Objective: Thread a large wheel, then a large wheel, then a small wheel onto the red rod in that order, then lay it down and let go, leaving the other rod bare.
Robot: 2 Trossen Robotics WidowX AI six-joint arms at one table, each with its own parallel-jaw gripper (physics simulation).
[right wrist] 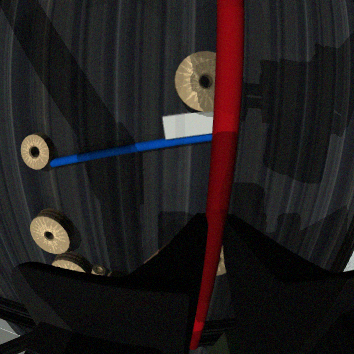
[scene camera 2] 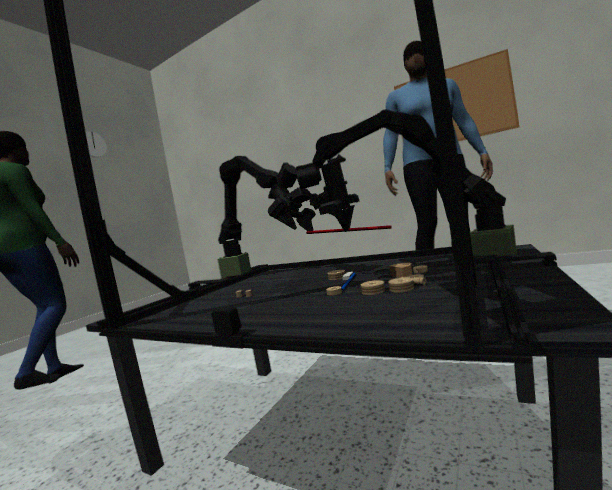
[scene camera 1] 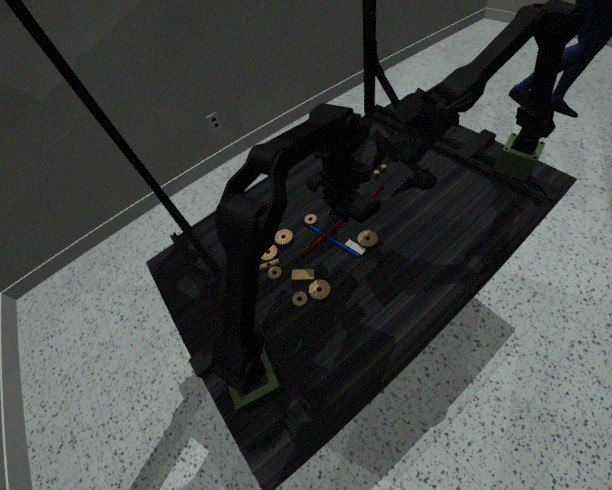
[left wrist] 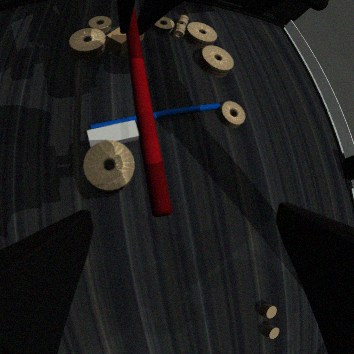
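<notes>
The bare red rod is level above the table. My right gripper is shut on it. My left gripper is open and empty; in the left wrist view the rod's free end shows between its fingertips. A large wheel lies flat by the white block. A small wheel lies at one end of the bare blue rod.
More large wheels and small wheels lie around a wooden block. Two small pegs stand under the left arm. Both grippers are close together above the table.
</notes>
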